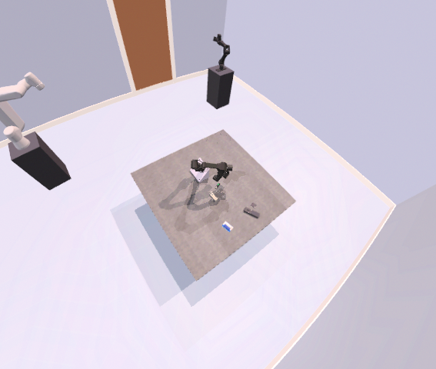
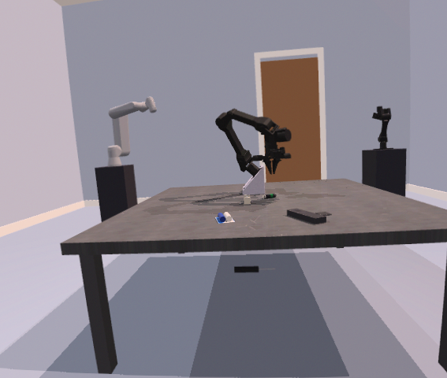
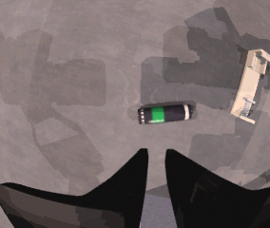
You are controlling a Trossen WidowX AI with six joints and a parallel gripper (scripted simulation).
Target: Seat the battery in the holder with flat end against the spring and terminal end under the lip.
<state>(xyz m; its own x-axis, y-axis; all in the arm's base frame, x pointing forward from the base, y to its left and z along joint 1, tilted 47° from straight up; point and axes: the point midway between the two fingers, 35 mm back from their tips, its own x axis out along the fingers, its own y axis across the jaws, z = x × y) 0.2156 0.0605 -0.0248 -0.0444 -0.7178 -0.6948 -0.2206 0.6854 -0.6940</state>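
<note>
The battery lies 2 cm to the right of my gripper tip and 11 cm below it. Also, from my gripper tip: flat black block 45 cm ahead, 5 cm to the left, 11 cm below.
</note>
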